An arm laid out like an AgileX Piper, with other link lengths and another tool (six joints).
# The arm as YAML. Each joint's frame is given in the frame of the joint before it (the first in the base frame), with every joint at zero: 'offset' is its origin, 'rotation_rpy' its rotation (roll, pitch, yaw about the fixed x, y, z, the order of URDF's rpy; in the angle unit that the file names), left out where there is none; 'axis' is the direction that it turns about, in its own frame. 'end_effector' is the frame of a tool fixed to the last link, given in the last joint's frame.
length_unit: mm
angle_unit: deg
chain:
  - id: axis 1
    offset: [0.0, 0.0, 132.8]
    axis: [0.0, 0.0, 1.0]
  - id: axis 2
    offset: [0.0, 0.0, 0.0]
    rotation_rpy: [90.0, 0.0, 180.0]
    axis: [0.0, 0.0, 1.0]
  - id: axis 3
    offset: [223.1, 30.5, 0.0]
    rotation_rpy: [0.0, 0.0, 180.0]
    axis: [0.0, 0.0, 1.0]
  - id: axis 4
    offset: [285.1, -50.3, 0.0]
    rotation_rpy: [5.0, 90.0, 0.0]
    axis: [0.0, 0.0, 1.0]
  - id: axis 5
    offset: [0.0, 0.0, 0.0]
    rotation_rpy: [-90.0, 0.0, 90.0]
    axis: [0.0, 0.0, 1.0]
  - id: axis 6
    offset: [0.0, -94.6, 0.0]
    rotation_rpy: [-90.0, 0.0, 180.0]
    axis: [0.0, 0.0, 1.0]
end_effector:
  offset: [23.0, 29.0, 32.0]
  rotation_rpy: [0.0, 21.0, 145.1]
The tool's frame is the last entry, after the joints.
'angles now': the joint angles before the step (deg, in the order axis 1, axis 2, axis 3, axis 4, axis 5, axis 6). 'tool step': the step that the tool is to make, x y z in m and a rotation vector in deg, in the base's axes. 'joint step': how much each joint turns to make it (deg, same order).
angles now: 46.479, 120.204, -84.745, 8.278, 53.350, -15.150
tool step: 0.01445, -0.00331, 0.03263, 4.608, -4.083, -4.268
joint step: -1.393, -3.959, 0.001, 0.028, -2.515, 2.597
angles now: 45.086, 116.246, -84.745, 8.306, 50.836, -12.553
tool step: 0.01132, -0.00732, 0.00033, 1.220, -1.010, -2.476
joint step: -1.603, 0.171, 0.000, 0.168, -1.830, 0.580
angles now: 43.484, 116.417, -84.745, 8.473, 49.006, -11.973
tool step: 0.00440, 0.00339, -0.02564, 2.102, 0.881, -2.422
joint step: -0.356, 3.750, 0.001, 2.863, -4.620, 0.001
